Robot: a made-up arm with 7 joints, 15 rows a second.
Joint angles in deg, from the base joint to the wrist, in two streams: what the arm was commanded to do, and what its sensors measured. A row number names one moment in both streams.
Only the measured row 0 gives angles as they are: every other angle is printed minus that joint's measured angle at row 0.
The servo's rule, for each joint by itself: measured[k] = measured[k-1] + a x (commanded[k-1-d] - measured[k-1]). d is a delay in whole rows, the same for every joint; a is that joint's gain. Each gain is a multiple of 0.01, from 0.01 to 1. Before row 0 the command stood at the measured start. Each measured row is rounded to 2 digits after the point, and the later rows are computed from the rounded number. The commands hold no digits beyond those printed.
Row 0, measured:
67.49, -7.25, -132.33, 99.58, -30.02, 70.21, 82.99
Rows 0 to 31, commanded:
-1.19, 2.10, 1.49, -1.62, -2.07, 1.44, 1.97
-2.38, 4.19, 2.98, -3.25, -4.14, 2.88, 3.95
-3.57, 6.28, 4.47, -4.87, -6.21, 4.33, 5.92
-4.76, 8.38, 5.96, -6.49, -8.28, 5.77, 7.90
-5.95, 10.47, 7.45, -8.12, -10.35, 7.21, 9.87
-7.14, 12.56, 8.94, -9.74, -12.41, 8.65, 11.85
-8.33, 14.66, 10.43, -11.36, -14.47, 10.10, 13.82
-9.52, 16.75, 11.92, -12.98, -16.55, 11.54, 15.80
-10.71, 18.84, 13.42, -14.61, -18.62, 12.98, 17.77
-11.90, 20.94, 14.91, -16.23, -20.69, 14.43, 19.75
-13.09, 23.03, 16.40, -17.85, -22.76, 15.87, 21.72
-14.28, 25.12, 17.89, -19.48, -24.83, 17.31, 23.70
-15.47, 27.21, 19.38, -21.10, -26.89, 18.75, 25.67
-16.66, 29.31, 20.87, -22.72, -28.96, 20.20, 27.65
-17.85, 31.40, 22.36, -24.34, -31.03, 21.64, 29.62
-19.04, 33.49, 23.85, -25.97, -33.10, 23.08, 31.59
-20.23, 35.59, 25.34, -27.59, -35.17, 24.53, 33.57
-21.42, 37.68, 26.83, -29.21, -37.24, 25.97, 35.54
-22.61, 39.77, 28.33, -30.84, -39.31, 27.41, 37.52
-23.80, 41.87, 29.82, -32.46, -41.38, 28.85, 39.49
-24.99, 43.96, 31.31, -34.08, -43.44, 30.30, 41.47
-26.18, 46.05, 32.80, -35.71, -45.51, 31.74, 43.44
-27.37, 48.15, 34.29, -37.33, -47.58, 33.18, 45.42
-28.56, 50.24, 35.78, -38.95, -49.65, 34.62, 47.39
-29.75, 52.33, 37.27, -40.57, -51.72, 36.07, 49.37
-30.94, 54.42, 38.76, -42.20, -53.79, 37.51, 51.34
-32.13, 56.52, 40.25, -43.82, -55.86, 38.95, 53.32
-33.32, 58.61, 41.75, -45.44, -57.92, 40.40, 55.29
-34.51, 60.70, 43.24, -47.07, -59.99, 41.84, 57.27
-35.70, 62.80, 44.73, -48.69, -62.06, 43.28, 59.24
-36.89, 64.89, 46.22, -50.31, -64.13, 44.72, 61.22
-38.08, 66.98, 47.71, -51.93, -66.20, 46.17, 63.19
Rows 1 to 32, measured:
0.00, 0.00, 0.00, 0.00, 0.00, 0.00, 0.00
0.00, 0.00, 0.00, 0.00, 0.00, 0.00, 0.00
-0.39, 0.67, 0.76, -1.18, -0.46, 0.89, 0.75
-1.05, 1.80, 1.89, -2.69, -1.27, 2.12, 1.97
-1.88, 3.23, 3.21, -4.28, -2.36, 3.49, 3.47
-2.83, 4.88, 4.61, -5.89, -3.66, 4.90, 5.15
-3.86, 6.67, 6.06, -7.52, -5.13, 6.33, 6.94
-4.94, 8.55, 7.53, -9.14, -6.73, 7.77, 8.81
-6.06, 10.51, 9.01, -10.76, -8.43, 9.21, 10.71
-7.20, 12.51, 10.49, -12.38, -10.22, 10.65, 12.64
-8.36, 14.54, 11.98, -14.01, -12.07, 12.09, 14.59
-9.53, 16.59, 13.47, -15.63, -13.97, 13.54, 16.55
-10.70, 18.65, 14.96, -17.25, -15.90, 14.98, 18.51
-11.88, 20.72, 16.45, -18.88, -17.86, 16.42, 20.48
-13.06, 22.80, 17.94, -20.50, -19.85, 17.86, 22.45
-14.25, 24.88, 19.43, -22.12, -21.85, 19.31, 24.43
-15.44, 26.97, 20.92, -23.74, -23.87, 20.75, 26.40
-16.63, 29.06, 22.41, -25.37, -25.90, 22.19, 28.37
-17.82, 31.15, 23.90, -26.99, -27.94, 23.64, 30.35
-19.01, 33.24, 25.39, -28.61, -29.99, 25.08, 32.32
-20.20, 35.33, 26.89, -30.24, -32.04, 26.52, 34.30
-21.39, 37.42, 28.38, -31.86, -34.09, 27.96, 36.27
-22.58, 39.51, 29.87, -33.48, -36.15, 29.41, 38.25
-23.77, 41.60, 31.36, -35.11, -38.21, 30.85, 40.22
-24.96, 43.70, 32.85, -36.73, -40.27, 32.29, 42.20
-26.15, 45.79, 34.34, -38.35, -42.33, 33.73, 44.17
-27.34, 47.88, 35.83, -39.97, -44.40, 35.18, 46.15
-28.53, 49.97, 37.32, -41.60, -46.47, 36.62, 48.12
-29.72, 52.07, 38.81, -43.22, -48.54, 38.06, 50.10
-30.91, 54.16, 40.31, -44.84, -50.60, 39.51, 52.07
-32.10, 56.25, 41.80, -46.47, -52.67, 40.95, 54.05
-33.29, 58.35, 43.29, -48.09, -54.74, 42.39, 56.02
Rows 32 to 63, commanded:
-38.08, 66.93, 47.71, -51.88, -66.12, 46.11, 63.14
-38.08, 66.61, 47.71, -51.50, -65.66, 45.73, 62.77
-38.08, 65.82, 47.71, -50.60, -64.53, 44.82, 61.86
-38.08, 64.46, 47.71, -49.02, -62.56, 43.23, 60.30
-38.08, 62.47, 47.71, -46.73, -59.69, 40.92, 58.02
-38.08, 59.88, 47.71, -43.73, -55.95, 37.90, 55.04
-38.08, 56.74, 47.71, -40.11, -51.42, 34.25, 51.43
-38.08, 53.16, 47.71, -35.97, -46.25, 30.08, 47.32
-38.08, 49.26, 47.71, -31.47, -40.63, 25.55, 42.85
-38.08, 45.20, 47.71, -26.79, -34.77, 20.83, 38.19
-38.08, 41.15, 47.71, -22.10, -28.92, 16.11, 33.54
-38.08, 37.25, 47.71, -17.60, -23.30, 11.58, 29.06
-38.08, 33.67, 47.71, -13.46, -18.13, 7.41, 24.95
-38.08, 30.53, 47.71, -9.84, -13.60, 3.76, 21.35
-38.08, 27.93, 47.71, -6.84, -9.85, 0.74, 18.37
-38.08, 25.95, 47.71, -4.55, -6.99, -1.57, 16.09
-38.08, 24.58, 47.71, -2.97, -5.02, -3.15, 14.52
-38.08, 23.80, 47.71, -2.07, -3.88, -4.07, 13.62
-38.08, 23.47, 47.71, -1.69, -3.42, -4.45, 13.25
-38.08, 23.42, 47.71, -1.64, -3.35, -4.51, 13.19
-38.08, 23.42, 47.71, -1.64, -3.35, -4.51, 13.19
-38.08, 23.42, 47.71, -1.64, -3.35, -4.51, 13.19
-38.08, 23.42, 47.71, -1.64, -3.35, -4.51, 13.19
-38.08, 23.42, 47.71, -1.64, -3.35, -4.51, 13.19
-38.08, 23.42, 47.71, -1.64, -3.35, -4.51, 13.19
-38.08, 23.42, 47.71, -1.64, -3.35, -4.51, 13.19
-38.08, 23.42, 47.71, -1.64, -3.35, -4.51, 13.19
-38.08, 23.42, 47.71, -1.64, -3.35, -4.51, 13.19
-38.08, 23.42, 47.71, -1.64, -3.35, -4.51, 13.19
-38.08, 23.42, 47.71, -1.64, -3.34, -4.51, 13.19
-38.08, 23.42, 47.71, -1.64, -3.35, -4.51, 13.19
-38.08, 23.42, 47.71, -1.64, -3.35, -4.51, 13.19
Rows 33 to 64, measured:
-34.48, 60.44, 44.78, -49.71, -56.81, 43.83, 58.00
-35.67, 62.53, 46.27, -51.33, -58.88, 45.28, 59.97
-36.47, 63.94, 47.00, -51.73, -60.47, 45.79, 61.17
-37.00, 64.79, 47.36, -51.56, -61.61, 45.75, 61.78
-37.36, 65.12, 47.54, -50.86, -62.25, 45.17, 61.81
-37.60, 64.91, 47.63, -49.52, -62.32, 43.97, 61.24
-37.76, 64.13, 47.67, -47.48, -61.74, 42.08, 60.02
-37.87, 62.77, 47.69, -44.74, -60.47, 39.49, 58.13
-37.94, 60.84, 47.70, -41.36, -58.48, 36.24, 55.58
-37.99, 58.38, 47.71, -37.43, -55.79, 32.42, 52.44
-38.02, 55.46, 47.71, -33.08, -52.45, 28.16, 48.80
-38.04, 52.18, 47.71, -28.49, -48.56, 23.62, 44.77
-38.05, 48.65, 47.71, -23.83, -44.24, 18.96, 40.50
-38.06, 45.00, 47.71, -19.28, -39.63, 14.38, 36.15
-38.07, 41.37, 47.71, -15.03, -34.90, 10.06, 31.89
-38.07, 37.90, 47.71, -11.24, -30.21, 6.15, 27.88
-38.07, 34.71, 47.71, -8.03, -25.73, 2.80, 24.27
-38.07, 31.91, 47.71, -5.49, -21.61, 0.09, 21.16
-38.07, 29.56, 47.71, -3.65, -17.96, -1.92, 18.64
-38.07, 27.72, 47.71, -2.50, -14.86, -3.25, 16.73
-38.07, 26.36, 47.71, -1.91, -12.34, -3.99, 15.41
-38.07, 25.42, 47.71, -1.71, -10.36, -4.31, 14.57
-38.07, 24.78, 47.71, -1.66, -8.82, -4.43, 14.05
-38.07, 24.34, 47.71, -1.65, -7.62, -4.48, 13.72
-38.07, 24.05, 47.71, -1.64, -6.68, -4.50, 13.52
-38.07, 23.85, 47.71, -1.64, -5.95, -4.51, 13.39
-38.07, 23.71, 47.71, -1.64, -5.38, -4.51, 13.31
-38.07, 23.62, 47.71, -1.64, -4.93, -4.51, 13.26
-38.07, 23.56, 47.71, -1.64, -4.58, -4.51, 13.23
-38.07, 23.52, 47.71, -1.64, -4.31, -4.51, 13.21
-38.07, 23.49, 47.71, -1.64, -4.10, -4.51, 13.20
-38.07, 23.47, 47.71, -1.64, -3.93, -4.51, 13.20

